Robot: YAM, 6 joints.
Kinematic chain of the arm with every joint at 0, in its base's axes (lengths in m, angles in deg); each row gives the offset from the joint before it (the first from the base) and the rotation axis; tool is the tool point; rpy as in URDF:
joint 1: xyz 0 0 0.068 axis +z
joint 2: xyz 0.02 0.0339 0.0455 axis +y
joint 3: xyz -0.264 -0.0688 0 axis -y
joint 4: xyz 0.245 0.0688 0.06 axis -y
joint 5: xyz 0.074 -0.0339 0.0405 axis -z
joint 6: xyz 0.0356 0 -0.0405 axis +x
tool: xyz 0 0 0 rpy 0 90 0
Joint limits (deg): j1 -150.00..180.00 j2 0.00..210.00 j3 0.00..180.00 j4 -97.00..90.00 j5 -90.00..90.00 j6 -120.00..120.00
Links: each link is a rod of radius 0.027 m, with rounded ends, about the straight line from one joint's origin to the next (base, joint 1, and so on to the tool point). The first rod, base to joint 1, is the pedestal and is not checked.
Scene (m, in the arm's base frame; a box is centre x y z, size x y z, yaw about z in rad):
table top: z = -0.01
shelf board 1: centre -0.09 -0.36 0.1 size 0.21 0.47 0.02 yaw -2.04
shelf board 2: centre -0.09 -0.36 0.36 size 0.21 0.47 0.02 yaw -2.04
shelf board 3: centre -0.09 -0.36 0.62 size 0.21 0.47 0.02 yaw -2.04
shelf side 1: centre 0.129 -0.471 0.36 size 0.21 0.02 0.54 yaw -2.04
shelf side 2: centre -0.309 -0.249 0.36 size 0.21 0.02 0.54 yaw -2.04
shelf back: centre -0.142 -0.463 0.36 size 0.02 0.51 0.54 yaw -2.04
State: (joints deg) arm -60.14 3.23 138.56 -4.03 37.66 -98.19
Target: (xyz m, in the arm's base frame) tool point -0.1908 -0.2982 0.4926
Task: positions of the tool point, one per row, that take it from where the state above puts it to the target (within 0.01 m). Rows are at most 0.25 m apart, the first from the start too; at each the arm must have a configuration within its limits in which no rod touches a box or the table.
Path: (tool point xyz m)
1: -0.1474 0.3883 0.4768
2: -0.0484 0.2620 0.5669
3: -0.0111 0.1047 0.5970
4: -0.0381 -0.0401 0.5688
5: -0.1087 -0.1363 0.4926
6: -0.1361 -0.1879 0.5032
7: -0.1638 -0.2425 0.5034
8: -0.1908 -0.2982 0.4926

